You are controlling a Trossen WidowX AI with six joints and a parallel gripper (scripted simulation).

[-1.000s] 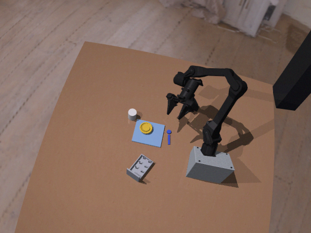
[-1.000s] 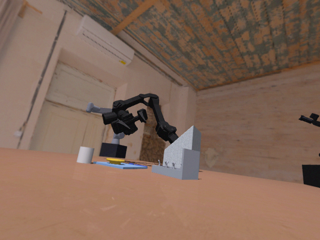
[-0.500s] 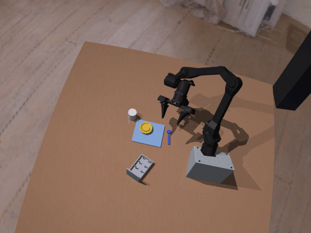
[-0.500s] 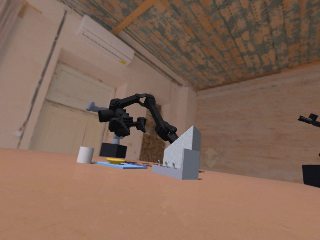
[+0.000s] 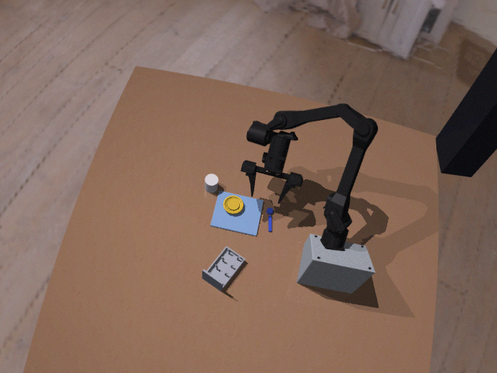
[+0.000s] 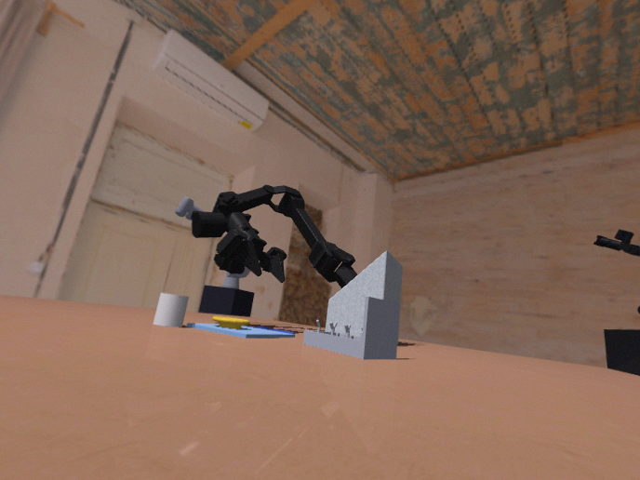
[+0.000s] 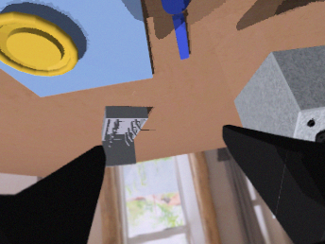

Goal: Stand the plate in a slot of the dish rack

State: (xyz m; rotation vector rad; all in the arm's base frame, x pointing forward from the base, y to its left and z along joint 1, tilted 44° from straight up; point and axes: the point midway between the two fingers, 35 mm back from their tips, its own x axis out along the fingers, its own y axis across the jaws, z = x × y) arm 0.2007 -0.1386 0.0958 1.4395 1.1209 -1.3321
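Right now the yellow plate is 10 cm below my gripper tip, 9 cm ahead of it and 2 cm to the right of it. Also, from my gripper tip: blue object: 11 cm below, 3 cm behind; then white cylinder: 17 cm ahead, 9 cm to the right, 9 cm below; then grey dish rack: 20 cm to the left, 11 cm ahead, 9 cm below.
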